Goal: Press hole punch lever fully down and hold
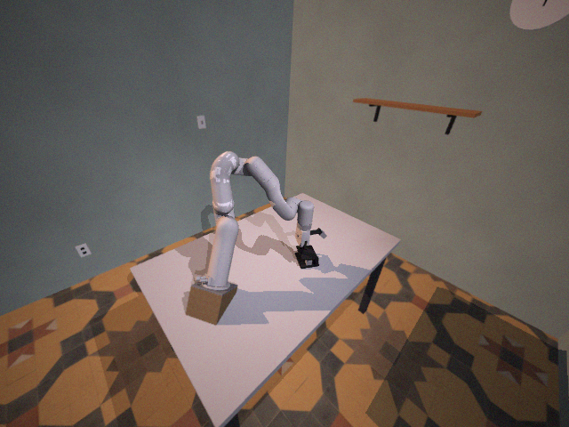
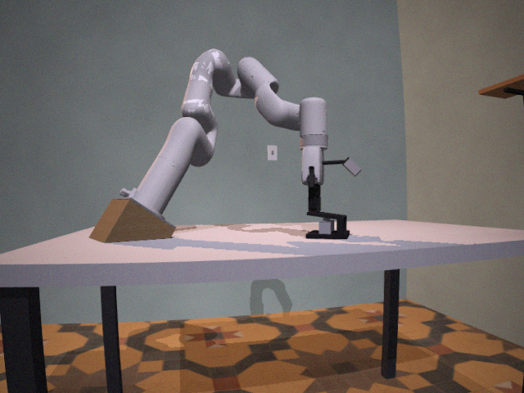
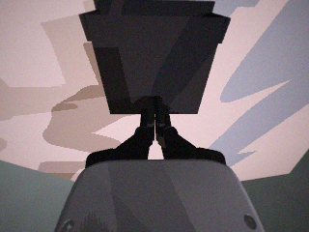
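Now: hand 40 mm above the hole punch lever, 30 mm short of it and 10 mm to the left of it. From my hand the other things lie so: black hole punch: 50 mm below, 40 mm ahead, 10 mm to the right.
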